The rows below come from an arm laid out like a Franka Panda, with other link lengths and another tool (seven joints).
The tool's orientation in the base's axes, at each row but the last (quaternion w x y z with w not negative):
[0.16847, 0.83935, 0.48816, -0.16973]
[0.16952, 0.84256, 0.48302, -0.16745]
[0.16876, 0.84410, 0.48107, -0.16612]
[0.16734, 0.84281, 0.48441, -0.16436]
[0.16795, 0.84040, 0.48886, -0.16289]
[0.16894, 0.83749, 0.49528, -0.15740]
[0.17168, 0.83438, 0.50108, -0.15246]
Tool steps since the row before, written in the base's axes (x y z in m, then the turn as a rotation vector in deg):
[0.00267, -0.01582, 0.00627, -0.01, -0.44, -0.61]
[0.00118, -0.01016, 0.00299, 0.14, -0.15, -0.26]
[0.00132, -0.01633, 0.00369, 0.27, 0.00, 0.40]
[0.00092, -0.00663, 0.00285, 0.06, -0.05, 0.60]
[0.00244, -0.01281, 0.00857, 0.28, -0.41, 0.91]
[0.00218, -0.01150, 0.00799, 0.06, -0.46, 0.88]
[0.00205, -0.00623, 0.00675, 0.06, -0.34, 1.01]
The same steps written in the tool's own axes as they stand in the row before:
[-0.01363, 0.01046, 0.00122, -0.07, 0.13, 0.74]
[-0.00846, 0.00623, 0.00176, 0.07, 0.16, 0.28]
[-0.01334, 0.00945, 0.00383, -0.05, 0.28, -0.39]
[-0.00586, 0.00430, 0.00028, -0.27, 0.15, -0.52]
[-0.01243, 0.00916, -0.00224, -0.58, 0.55, -0.66]
[-0.01137, 0.00814, -0.00230, -0.71, 0.37, -0.59]
[-0.00684, 0.00546, -0.00347, -0.67, 0.34, -0.76]

